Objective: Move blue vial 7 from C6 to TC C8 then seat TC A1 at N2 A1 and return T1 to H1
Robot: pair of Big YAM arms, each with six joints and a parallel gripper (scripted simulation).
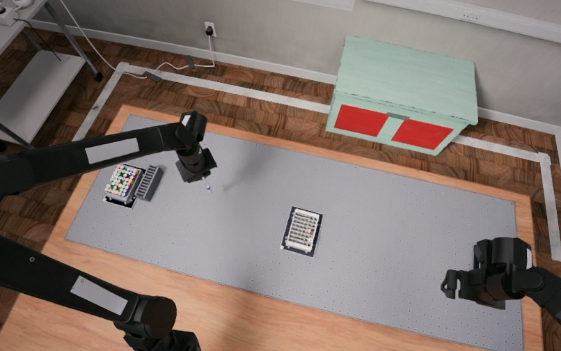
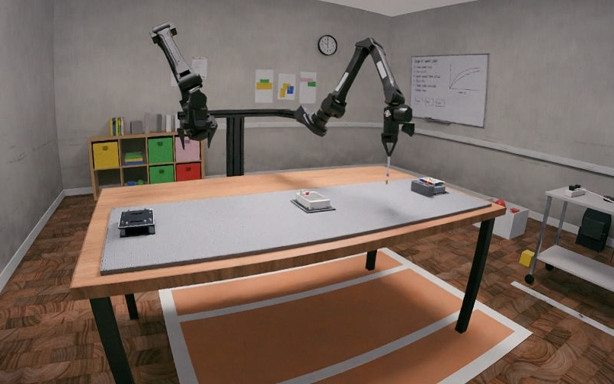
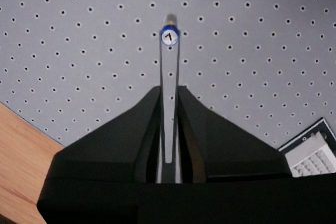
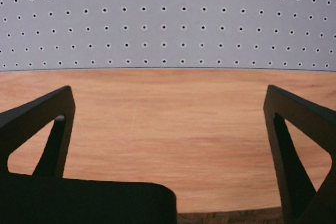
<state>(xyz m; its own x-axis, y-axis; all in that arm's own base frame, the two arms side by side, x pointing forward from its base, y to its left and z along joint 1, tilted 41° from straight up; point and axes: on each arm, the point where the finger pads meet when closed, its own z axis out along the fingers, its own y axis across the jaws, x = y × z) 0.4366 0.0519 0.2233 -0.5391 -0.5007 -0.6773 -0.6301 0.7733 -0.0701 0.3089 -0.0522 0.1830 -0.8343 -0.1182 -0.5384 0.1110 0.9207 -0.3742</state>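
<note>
The forceps T1 lies 3 cm below my left hand. Also, from my left hand: dark nest N2: 101 cm to the right, 17 cm below, 3 cm ahead; then white tube carrier TC: 34 cm to the right, 18 cm below, 2 cm behind; then grey slotted holder H1: 24 cm to the left, 19 cm below, 2 cm behind.
</note>
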